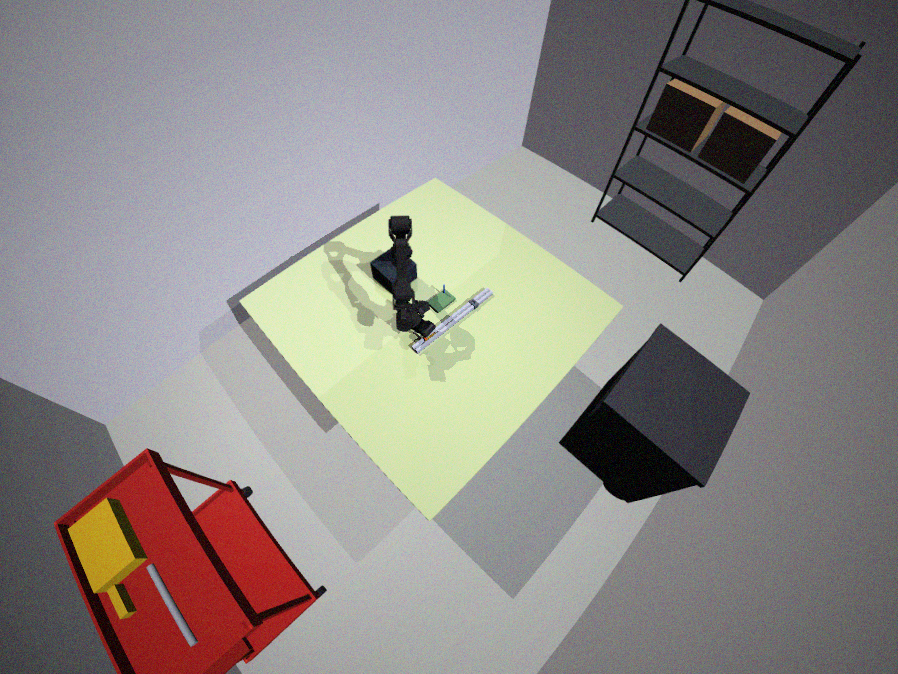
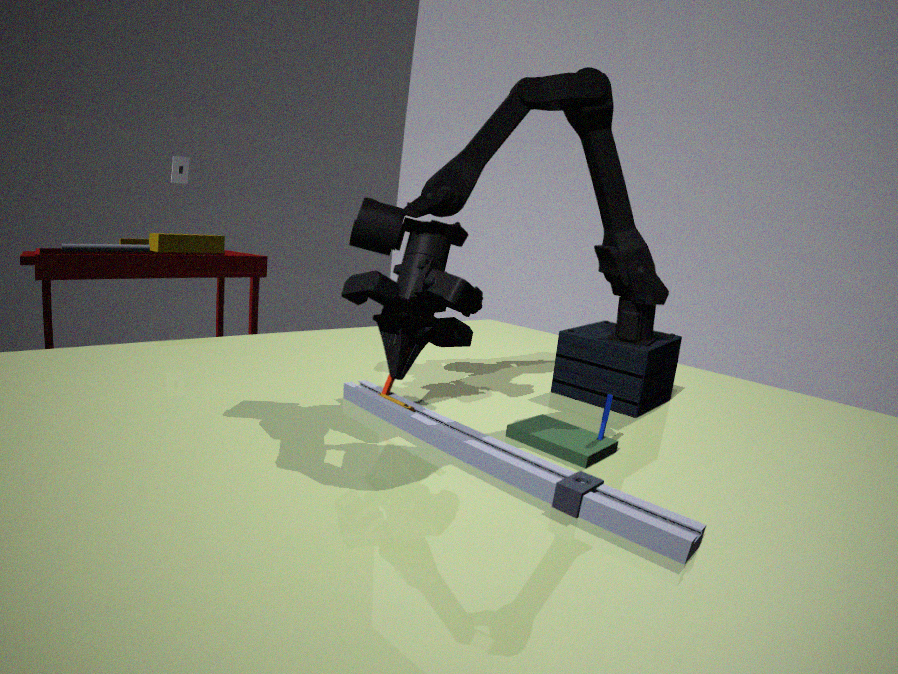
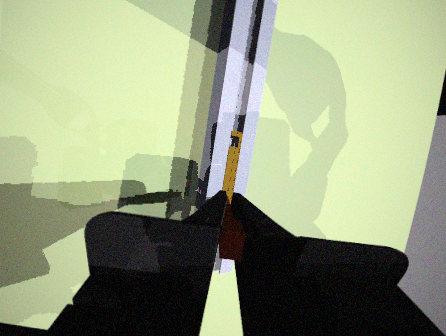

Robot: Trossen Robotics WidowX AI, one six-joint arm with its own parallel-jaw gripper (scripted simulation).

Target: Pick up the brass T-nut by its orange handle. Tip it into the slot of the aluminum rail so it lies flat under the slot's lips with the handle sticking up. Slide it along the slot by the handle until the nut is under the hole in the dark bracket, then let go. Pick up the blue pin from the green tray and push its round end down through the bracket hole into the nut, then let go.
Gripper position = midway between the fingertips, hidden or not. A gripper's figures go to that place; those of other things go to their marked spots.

Labels:
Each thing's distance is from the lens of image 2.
my gripper (image 2: pixel 396 378): 0.61 m
green tray (image 2: pixel 576 445): 0.54 m
aluminum rail (image 2: pixel 672 535): 0.40 m
The marked spots on the aluminum rail and the green tray are 0.19 m apart.

